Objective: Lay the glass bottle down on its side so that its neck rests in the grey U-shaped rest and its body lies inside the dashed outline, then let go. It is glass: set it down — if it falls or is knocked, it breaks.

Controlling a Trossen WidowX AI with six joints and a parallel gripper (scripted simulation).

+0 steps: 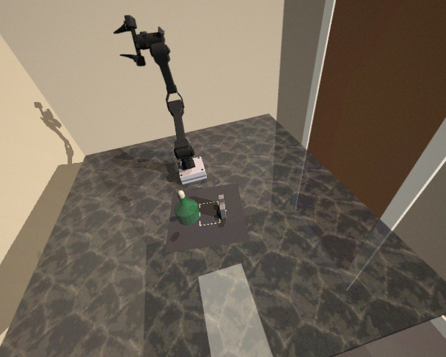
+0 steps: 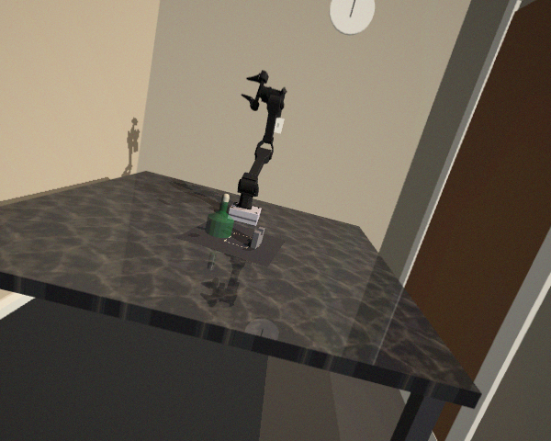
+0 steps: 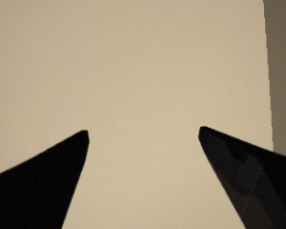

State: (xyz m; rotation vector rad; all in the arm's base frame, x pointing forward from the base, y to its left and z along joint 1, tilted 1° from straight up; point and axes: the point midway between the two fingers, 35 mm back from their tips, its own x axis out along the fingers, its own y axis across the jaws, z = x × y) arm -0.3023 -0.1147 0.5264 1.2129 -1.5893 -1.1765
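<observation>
The green glass bottle is 600 mm ahead of my gripper tip, 490 mm below it and 100 mm to the left of it. The rest, counted from my gripper tip: dark mat: 620 mm ahead, 580 mm below, 180 mm to the left.
</observation>
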